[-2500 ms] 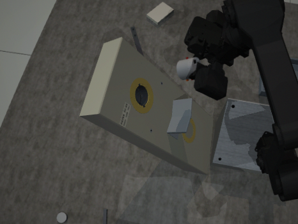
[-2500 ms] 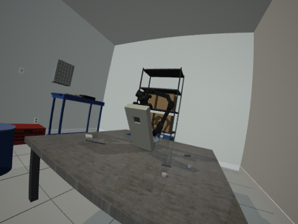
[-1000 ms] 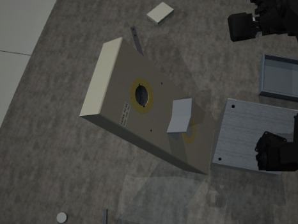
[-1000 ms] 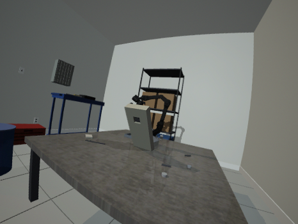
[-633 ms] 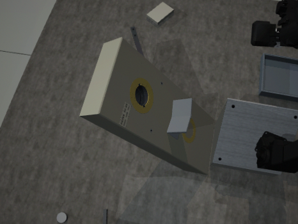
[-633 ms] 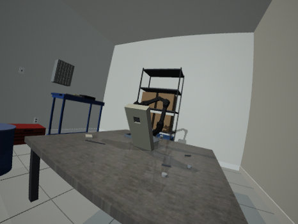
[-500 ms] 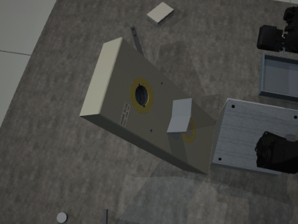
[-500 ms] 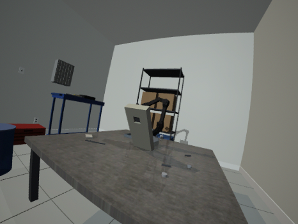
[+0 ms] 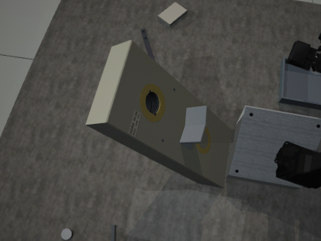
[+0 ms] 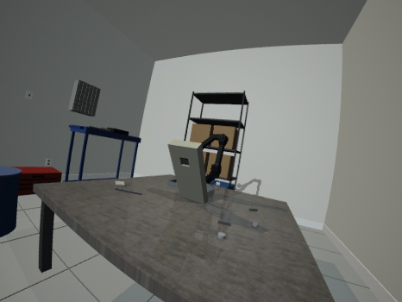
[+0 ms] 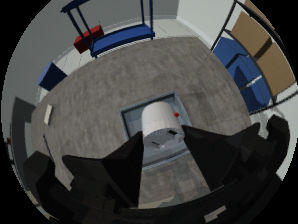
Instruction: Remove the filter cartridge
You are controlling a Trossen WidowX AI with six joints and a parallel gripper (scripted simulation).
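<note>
The tray is 11 cm below my gripper tip and 1 cm to the right of it. Also, from my gripper tip: round filter cartridge (right at my gripper tip); block (49 cm ahead, 14 cm to the right, 11 cm below).
</note>
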